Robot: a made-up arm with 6 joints.
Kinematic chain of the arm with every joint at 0, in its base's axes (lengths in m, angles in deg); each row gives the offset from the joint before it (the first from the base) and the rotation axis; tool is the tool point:
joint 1: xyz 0 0 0.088 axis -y
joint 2: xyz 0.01 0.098 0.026 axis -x
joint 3: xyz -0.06 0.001 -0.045 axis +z
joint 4: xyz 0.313 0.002 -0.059 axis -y
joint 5: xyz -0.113 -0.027 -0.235 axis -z
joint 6: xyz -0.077 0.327 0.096 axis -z
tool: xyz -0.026 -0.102 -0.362
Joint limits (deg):
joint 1: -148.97..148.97
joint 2: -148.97..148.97
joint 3: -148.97..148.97
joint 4: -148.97..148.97
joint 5: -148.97..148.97
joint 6: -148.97..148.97
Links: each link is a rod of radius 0.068 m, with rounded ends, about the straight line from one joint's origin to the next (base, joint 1, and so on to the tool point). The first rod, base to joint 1, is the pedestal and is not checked.
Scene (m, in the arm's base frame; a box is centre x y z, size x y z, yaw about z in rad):
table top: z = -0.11
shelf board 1: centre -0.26 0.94 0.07 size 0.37 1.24 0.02 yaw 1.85
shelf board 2: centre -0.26 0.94 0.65 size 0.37 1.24 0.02 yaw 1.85
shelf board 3: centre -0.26 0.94 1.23 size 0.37 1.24 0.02 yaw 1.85
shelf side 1: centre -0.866 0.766 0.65 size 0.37 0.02 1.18 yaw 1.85
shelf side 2: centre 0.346 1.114 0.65 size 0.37 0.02 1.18 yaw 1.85
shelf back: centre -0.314 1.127 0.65 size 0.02 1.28 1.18 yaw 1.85
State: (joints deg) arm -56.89 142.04 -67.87 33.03 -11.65 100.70
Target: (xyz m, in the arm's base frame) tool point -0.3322 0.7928 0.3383
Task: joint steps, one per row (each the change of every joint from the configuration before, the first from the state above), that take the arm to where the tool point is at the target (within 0.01 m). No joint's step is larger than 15 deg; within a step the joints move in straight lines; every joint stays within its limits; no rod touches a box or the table.
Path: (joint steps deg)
1: 3.91 1.73 11.92 3.78 -1.51 4.99
2: 3.92 1.73 11.92 3.78 -1.51 4.99
3: 3.91 1.74 11.92 3.78 -1.52 4.99
4: 3.92 1.73 11.92 3.78 -1.51 4.98
5: 2.12 0.00 -13.31 7.51 9.70 -0.98
6: 2.11 0.00 -13.32 7.51 9.70 -0.98
7: 2.12 0.00 -13.31 7.51 9.70 -0.99
8: 2.12 0.00 -13.32 7.51 9.70 -0.98
9: 2.12 0.00 -13.31 7.51 9.69 -0.99
10: 2.11 0.00 -13.32 7.51 9.70 -0.98
11: 2.12 0.00 -13.31 7.51 9.70 -0.99
12: 2.12 0.00 -13.32 7.51 9.70 -0.98
13: 2.11 0.00 -13.31 7.51 9.70 -0.98

